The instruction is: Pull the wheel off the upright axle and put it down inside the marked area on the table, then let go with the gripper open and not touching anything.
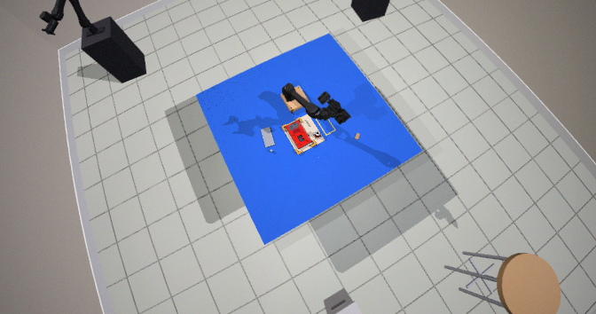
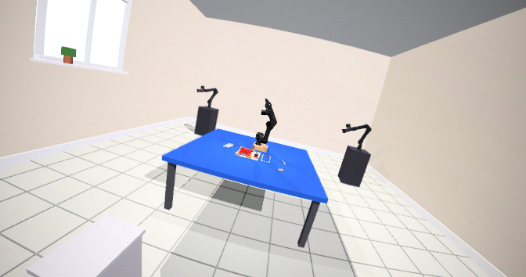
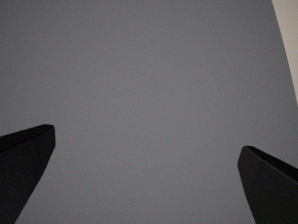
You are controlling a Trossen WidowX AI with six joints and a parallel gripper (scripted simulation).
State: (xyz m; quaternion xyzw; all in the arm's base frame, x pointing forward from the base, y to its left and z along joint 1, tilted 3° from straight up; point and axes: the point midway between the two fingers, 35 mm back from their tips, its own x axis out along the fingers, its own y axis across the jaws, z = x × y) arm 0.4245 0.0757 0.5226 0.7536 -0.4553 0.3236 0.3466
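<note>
Now: gripper tip 10 cm past the wheel and 54 cm above it. The rest, counted from my gripper tip: brown piece (2 cm ahead, 28 cm to the left, 57 cm below).
</note>
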